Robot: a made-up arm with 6 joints.
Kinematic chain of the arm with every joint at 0, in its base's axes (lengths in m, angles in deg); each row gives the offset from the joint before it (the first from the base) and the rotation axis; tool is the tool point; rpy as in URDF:
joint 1: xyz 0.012 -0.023 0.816 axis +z
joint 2: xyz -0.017 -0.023 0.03 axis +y
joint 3: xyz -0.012 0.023 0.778 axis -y
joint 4: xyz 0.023 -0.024 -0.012 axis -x
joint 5: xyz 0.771 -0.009 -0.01 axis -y
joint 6: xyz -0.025 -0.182 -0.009 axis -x
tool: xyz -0.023 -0.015 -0.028 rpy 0 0 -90
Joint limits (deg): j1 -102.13..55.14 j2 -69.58..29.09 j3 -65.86..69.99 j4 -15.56..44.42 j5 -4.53..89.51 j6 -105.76..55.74
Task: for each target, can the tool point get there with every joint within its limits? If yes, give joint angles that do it. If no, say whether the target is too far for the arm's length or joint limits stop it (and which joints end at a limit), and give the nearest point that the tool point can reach.
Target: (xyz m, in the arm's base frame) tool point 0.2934 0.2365 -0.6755
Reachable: no: joint limits stop it (at a limit: joint 1, joint 2, joint 4, joint 5) | nearest point 0.3744 0.1628 0.6890 | short by 1.369 m
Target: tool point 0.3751 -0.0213 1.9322
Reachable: yes | joints 41.20 -30.24 6.89 -1.97 72.50 24.40
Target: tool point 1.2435 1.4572 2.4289
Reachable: no: too far | nearest point 0.7887 0.7550 1.9504 | short by 0.964 m
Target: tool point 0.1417 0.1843 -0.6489
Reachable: no: joint limits stop it (at a limit: joint 1, joint 2, joint 4, joint 5) | nearest point 0.3441 0.1230 0.6901 | short by 1.356 m
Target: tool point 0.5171 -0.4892 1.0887
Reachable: yes | joints -25.91 6.07 -32.53 12.53 71.94 -84.06
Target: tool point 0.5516 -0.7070 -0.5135
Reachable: no: joint limits stop it (at a limit: joint 2, joint 4, joint 5) | nearest point 0.3671 -0.4731 0.7101 | short by 1.259 m
